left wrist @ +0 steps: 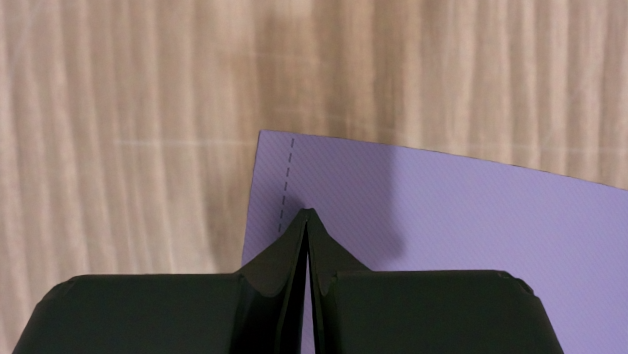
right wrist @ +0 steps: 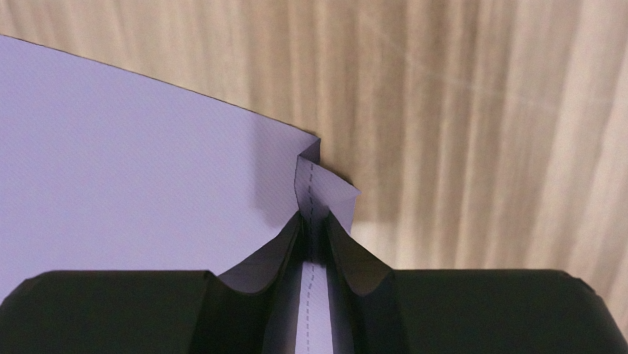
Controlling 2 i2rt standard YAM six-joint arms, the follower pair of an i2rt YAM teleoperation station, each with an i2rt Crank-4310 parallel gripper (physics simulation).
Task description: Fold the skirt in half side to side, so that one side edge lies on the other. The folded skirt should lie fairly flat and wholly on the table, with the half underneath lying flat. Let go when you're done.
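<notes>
The purple skirt [left wrist: 480, 225] [right wrist: 125, 175] lies on the wooden table. In the left wrist view, one corner and a dashed seam line along its left side show, and the cloth there looks flat. My left gripper [left wrist: 307, 213] is shut over the skirt, just right of the dashed line, with its tips together and no cloth seen between them. In the right wrist view, my right gripper [right wrist: 314, 215] is shut on the skirt near its right side edge. The cloth there is pinched into a raised pleat, with a small folded flap beyond the tips. The cloth between and behind the fingers is partly hidden.
The wooden table [left wrist: 125, 100] [right wrist: 475, 150] shows beyond the skirt's far edge in both views, left of the skirt in the left wrist view and right of it in the right wrist view. The grippers cast shadows on the cloth.
</notes>
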